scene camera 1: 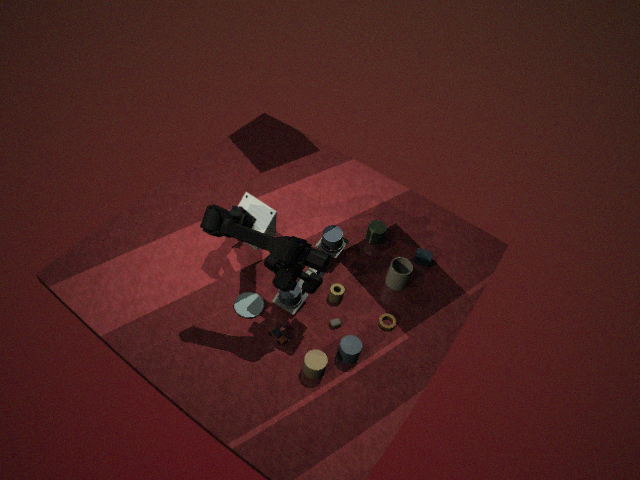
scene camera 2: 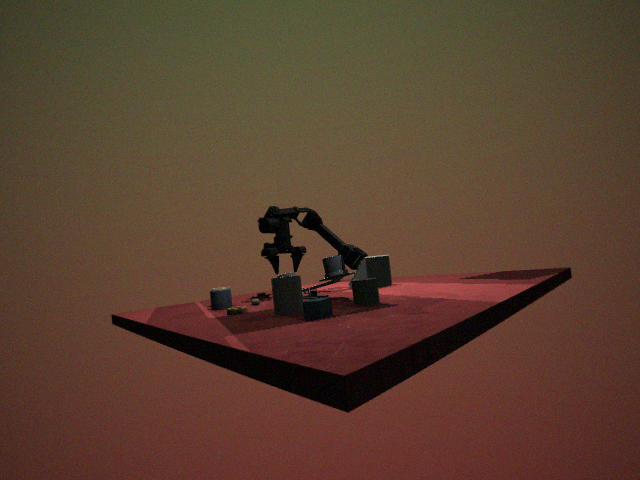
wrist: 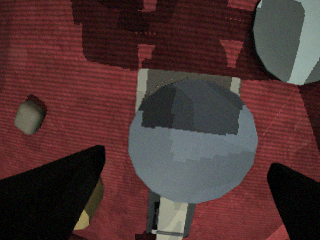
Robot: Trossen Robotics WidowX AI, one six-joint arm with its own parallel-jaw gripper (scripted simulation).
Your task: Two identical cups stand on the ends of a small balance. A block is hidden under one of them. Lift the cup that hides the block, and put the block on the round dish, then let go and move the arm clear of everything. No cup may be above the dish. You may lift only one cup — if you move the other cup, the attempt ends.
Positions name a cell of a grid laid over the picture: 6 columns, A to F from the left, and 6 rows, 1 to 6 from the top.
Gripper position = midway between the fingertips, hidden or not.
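The gripper is visible in scene camera 1 (C4), and it appears in scene camera 2 (C4) and in the wrist view (D5) as well.
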